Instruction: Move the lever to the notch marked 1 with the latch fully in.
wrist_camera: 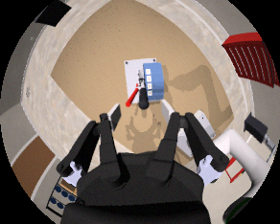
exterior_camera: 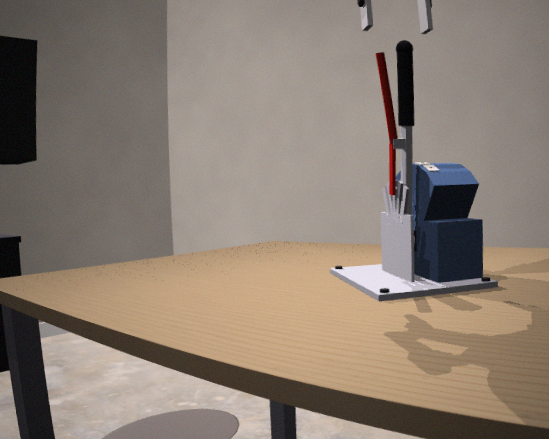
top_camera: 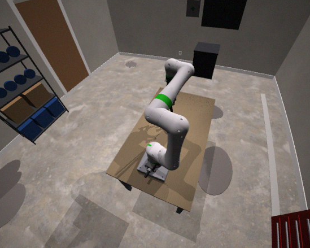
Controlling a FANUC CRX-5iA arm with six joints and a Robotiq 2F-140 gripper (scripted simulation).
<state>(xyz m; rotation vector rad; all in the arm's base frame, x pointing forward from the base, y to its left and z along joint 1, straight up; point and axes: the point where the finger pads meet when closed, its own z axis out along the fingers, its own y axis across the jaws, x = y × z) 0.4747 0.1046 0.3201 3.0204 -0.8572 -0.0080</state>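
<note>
Right now the red bar is 20 mm ahead of my hand and 190 mm below it.
</note>
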